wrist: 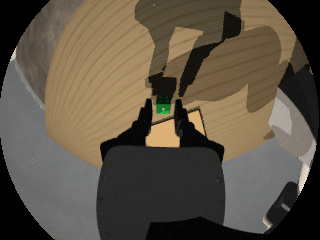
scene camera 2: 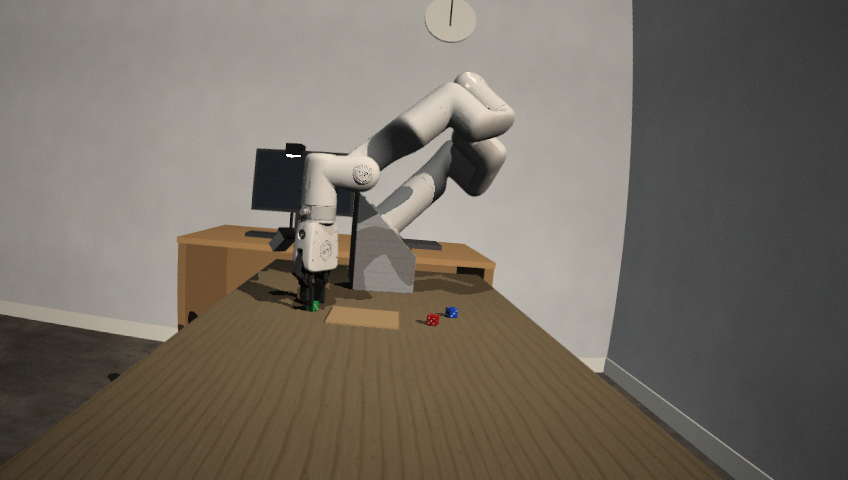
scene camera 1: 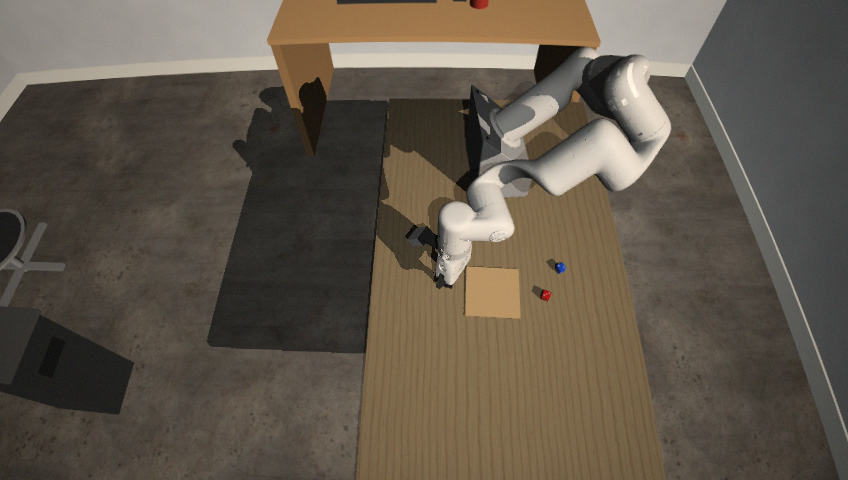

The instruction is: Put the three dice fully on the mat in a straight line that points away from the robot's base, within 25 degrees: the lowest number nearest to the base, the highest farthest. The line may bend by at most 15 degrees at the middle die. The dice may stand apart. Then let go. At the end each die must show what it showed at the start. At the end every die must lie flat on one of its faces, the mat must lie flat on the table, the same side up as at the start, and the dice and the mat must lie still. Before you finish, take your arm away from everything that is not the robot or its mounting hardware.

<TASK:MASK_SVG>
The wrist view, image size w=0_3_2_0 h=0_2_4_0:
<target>my gripper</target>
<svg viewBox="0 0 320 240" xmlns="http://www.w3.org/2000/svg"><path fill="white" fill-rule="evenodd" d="M101 143L100 151L103 164L100 171L96 198L97 226L101 240L263 240L269 235L245 232L223 226L225 216L225 182L222 161L225 149L223 145L209 140L195 129L195 125L189 121L187 110L183 108L181 99L175 100L174 126L175 134L180 138L179 147L146 146L146 137L151 133L153 117L152 99L146 98L145 106L140 108L138 120L132 123L132 127L118 135L117 138Z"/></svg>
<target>tan mat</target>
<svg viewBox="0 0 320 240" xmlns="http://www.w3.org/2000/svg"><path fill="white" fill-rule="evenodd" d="M174 117L152 124L151 133L146 137L146 143L151 147L179 147L180 138L175 135ZM187 112L189 121L195 125L196 130L205 135L199 110L195 109Z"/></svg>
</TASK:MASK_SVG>
